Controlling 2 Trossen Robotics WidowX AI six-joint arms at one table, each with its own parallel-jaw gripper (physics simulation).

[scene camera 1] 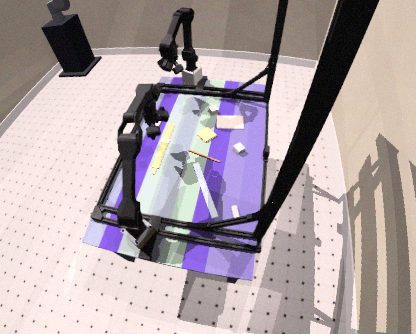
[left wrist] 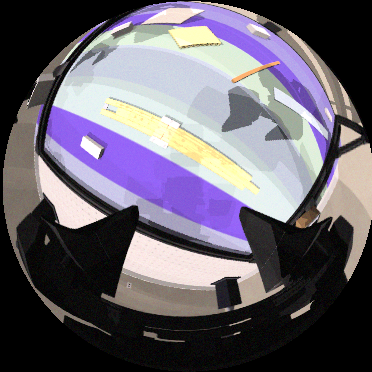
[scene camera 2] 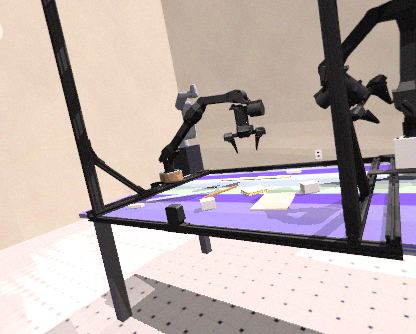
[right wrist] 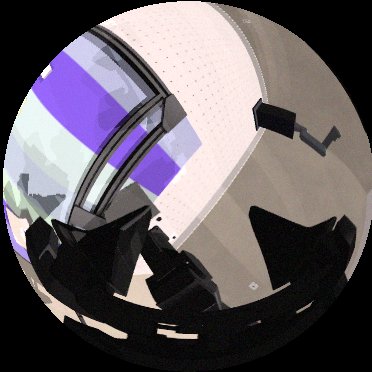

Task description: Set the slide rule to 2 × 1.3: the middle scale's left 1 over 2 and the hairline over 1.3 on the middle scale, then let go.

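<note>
The yellow slide rule (scene camera 1: 161, 152) (scene camera 2: 255, 178) (left wrist: 197, 151) lies flat on the striped table. Its middle slide (left wrist: 255, 188) sticks out at the right end in the left wrist view, with an open slot at the left end. The cursor (left wrist: 162, 133), with white bars at its edges, sits left of the rule's middle there. The scale numbers and hairline are too small to read. My left gripper (scene camera 1: 158, 123) (scene camera 2: 247, 150) (left wrist: 189, 212) is open and empty, above the table beside the rule. My right gripper (scene camera 1: 172, 69) (scene camera 2: 384, 112) (right wrist: 201, 211) is open and empty, raised beyond the table's far end in scene camera 1.
A white block (left wrist: 92, 146) (right wrist: 46, 71) lies near the rule. A yellow pad (scene camera 1: 206, 134), orange stick (scene camera 1: 204, 156), long pale strip (scene camera 1: 205, 190), pale sheet (scene camera 1: 230, 122) and white blocks (scene camera 1: 239, 148) (scene camera 1: 213, 109) lie across the table. A black frame (scene camera 2: 150, 223) borders the table, with tall posts.
</note>
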